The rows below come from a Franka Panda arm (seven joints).
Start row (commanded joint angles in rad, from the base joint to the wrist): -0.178, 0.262, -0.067, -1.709, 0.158, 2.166, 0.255
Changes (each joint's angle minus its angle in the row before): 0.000, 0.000, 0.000, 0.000, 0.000, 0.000, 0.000; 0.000, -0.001, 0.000, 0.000, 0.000, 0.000, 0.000; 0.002, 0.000, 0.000, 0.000, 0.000, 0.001, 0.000; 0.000, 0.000, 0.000, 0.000, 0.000, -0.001, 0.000; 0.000, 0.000, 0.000, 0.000, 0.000, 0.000, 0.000; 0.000, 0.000, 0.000, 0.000, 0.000, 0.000, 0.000; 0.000, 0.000, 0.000, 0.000, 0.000, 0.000, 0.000; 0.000, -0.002, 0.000, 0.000, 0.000, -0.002, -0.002; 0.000, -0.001, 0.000, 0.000, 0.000, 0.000, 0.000; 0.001, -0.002, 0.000, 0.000, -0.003, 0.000, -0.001; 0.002, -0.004, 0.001, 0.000, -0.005, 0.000, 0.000; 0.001, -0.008, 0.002, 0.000, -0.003, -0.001, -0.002; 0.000, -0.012, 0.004, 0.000, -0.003, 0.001, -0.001; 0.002, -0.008, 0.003, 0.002, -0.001, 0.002, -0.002; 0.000, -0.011, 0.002, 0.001, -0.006, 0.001, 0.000; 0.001, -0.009, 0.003, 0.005, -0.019, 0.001, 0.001; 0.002, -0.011, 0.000, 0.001, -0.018, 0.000, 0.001; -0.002, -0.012, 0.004, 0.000, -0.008, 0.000, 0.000; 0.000, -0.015, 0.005, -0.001, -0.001, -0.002, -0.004; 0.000, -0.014, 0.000, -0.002, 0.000, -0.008, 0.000; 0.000, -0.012, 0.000, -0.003, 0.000, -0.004, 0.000
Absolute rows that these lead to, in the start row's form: -0.178, 0.262, -0.067, -1.709, 0.158, 2.166, 0.255; -0.178, 0.261, -0.067, -1.709, 0.158, 2.166, 0.255; -0.176, 0.261, -0.067, -1.709, 0.158, 2.167, 0.255; -0.176, 0.261, -0.067, -1.709, 0.158, 2.166, 0.255; -0.176, 0.261, -0.067, -1.709, 0.158, 2.166, 0.255; -0.176, 0.261, -0.067, -1.709, 0.158, 2.166, 0.255; -0.176, 0.261, -0.067, -1.709, 0.158, 2.166, 0.255; -0.176, 0.259, -0.067, -1.709, 0.158, 2.164, 0.253; -0.176, 0.258, -0.067, -1.709, 0.158, 2.164, 0.253; -0.175, 0.256, -0.067, -1.709, 0.155, 2.164, 0.252; -0.173, 0.252, -0.066, -1.709, 0.150, 2.164, 0.252; -0.172, 0.244, -0.064, -1.709, 0.147, 2.163, 0.250; -0.172, 0.232, -0.060, -1.709, 0.144, 2.164, 0.249; -0.170, 0.224, -0.057, -1.707, 0.143, 2.166, 0.247; -0.170, 0.213, -0.055, -1.706, 0.137, 2.167, 0.247; -0.169, 0.204, -0.052, -1.701, 0.118, 2.168, 0.248; -0.167, 0.193, -0.052, -1.700, 0.100, 2.168, 0.249; -0.169, 0.181, -0.048, -1.700, 0.092, 2.168, 0.249; -0.169, 0.166, -0.043, -1.701, 0.091, 2.166, 0.245; -0.169, 0.152, -0.043, -1.703, 0.091, 2.158, 0.245; -0.169, 0.140, -0.043, -1.706, 0.091, 2.154, 0.245
